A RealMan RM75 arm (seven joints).
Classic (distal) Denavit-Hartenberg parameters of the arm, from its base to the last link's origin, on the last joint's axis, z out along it. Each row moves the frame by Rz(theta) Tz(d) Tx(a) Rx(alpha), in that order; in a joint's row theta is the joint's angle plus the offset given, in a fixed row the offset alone. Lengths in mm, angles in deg.
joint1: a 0, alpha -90, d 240.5, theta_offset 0
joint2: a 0, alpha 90, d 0, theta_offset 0
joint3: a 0, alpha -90, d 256, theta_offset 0
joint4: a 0, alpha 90, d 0, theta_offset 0
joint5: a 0, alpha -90, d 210, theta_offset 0
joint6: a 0, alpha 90, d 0, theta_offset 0
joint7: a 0, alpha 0, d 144, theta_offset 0
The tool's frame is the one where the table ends.
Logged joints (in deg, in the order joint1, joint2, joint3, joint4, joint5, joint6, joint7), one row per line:
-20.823 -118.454 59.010 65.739 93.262 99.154 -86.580
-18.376 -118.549 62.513 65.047 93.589 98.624 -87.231
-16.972 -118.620 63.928 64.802 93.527 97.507 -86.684
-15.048 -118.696 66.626 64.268 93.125 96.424 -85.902
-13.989 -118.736 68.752 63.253 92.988 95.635 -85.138
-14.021 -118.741 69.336 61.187 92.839 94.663 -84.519
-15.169 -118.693 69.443 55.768 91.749 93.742 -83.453
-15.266 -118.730 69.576 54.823 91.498 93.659 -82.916
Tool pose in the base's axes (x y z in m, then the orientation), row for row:
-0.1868 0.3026 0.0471 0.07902 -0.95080 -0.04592 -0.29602
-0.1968 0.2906 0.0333 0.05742 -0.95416 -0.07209 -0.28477
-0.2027 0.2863 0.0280 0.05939 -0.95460 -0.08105 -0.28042
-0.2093 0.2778 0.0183 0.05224 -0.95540 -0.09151 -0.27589
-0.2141 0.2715 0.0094 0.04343 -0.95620 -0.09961 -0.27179
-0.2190 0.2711 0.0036 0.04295 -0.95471 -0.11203 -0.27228
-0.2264 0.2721 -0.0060 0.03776 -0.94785 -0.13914 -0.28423
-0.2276 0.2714 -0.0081 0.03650 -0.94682 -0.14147 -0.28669
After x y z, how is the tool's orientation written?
As a quaternion, w x y z.
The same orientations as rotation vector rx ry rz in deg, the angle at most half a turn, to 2 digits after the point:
-163.04 -7.87 -50.76
-165.74 -12.52 -49.47
-165.62 -14.06 -48.65
-166.48 -15.95 -48.07
-167.51 -17.45 -47.61
-167.30 -19.63 -47.71
-166.63 -24.46 -49.97
-166.58 -24.89 -50.44

